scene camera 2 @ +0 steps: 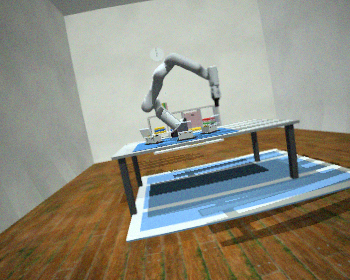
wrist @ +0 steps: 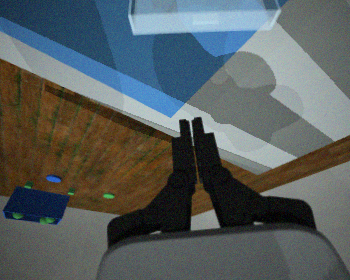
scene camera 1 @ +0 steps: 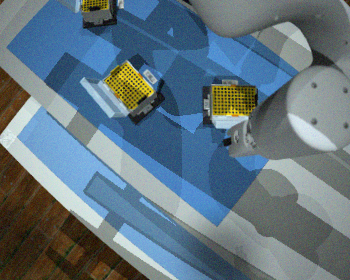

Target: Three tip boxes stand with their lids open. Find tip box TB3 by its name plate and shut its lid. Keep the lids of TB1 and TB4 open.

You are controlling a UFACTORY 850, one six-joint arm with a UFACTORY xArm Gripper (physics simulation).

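Note:
Tip box TB3 (scene camera 1: 234, 100) (scene camera 2: 209, 129) stands at the right of the group, its yellow rack uncovered. Its clear lid (scene camera 1: 226, 121) (wrist: 205, 19) is open on the front side, partly hidden by the arm in scene camera 1. TB1 (scene camera 1: 129, 87) (scene camera 2: 185, 135) stands in the middle with its lid (scene camera 1: 102, 97) open. TB4 (scene camera 1: 98, 12) (scene camera 2: 154, 139) is at the upper left in scene camera 1, cut by the frame, lid open. My gripper (scene camera 1: 227, 142) (scene camera 2: 216, 104) (wrist: 191, 130) is shut and empty, in front of TB3's lid and above table height. No name plate is readable now.
The boxes stand on a blue patterned area of the table (scene camera 2: 265, 124). A rack with coloured items (scene camera 2: 212, 107) stands behind them. The table's front edge and the wooden floor show below the fingers in the wrist view, with a dark blue box (wrist: 37, 204) at lower left.

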